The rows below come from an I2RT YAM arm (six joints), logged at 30 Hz.
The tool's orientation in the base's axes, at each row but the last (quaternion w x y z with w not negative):
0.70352, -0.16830, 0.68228, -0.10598
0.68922, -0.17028, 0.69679, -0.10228
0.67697, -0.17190, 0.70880, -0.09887
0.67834, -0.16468, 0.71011, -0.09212
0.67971, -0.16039, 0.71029, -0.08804
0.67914, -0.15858, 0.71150, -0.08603
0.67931, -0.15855, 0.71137, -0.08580
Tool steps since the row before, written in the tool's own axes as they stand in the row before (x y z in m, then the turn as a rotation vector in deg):
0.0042, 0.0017, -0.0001, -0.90, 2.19, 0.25
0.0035, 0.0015, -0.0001, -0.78, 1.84, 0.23
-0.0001, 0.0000, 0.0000, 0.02, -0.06, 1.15
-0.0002, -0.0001, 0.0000, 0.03, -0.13, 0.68
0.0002, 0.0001, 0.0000, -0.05, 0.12, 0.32
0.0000, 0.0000, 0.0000, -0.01, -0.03, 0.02
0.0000, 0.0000, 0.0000, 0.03, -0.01, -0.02
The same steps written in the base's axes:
0.0000, 0.0000, -0.0045, 0.03, 2.38, 0.00
-0.0002, 0.0000, -0.0038, 0.05, 2.01, 0.02
0.0000, 0.0000, 0.0001, 1.15, 0.04, -0.07
0.0000, 0.0000, 0.0002, 0.69, -0.07, -0.02
0.0000, 0.0000, -0.0002, 0.31, 0.16, -0.01
0.0000, 0.0000, 0.0000, 0.02, -0.02, 0.02
0.0000, 0.0000, 0.0000, -0.02, -0.02, -0.02

